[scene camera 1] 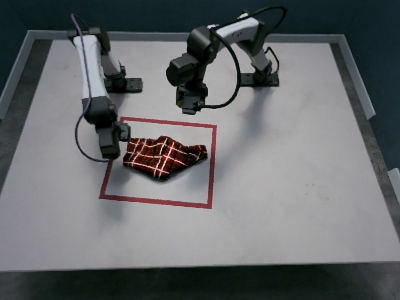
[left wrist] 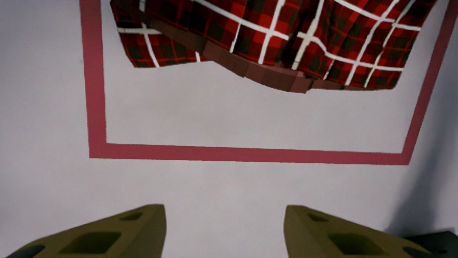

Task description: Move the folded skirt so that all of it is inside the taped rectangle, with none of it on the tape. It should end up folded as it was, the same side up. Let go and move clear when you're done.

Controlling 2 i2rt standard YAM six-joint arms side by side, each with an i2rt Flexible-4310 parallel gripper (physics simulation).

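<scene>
The red plaid skirt (scene camera 1: 165,156) (left wrist: 345,47) lies folded and uneven inside the red taped rectangle (scene camera 1: 212,165) (left wrist: 95,90). Bare surface shows between its visible edges and the tape. A brown band shows along its near edge in the left wrist view, where its far part is cut off. My left gripper (scene camera 1: 191,106) (left wrist: 225,215) is open and empty, raised above the table behind the rectangle's back tape. My right gripper (scene camera 1: 112,146) hangs beside the skirt's left end, over the left tape. Its fingers are hidden, so whether it is open or touches the skirt cannot be told.
The pale table (scene camera 1: 280,210) extends around the rectangle on all sides. Both arm bases (scene camera 1: 130,85) (scene camera 1: 270,80) stand at the back. A dark part (left wrist: 440,242) juts into the lower right corner of the left wrist view. Low light rails border the table's back and sides.
</scene>
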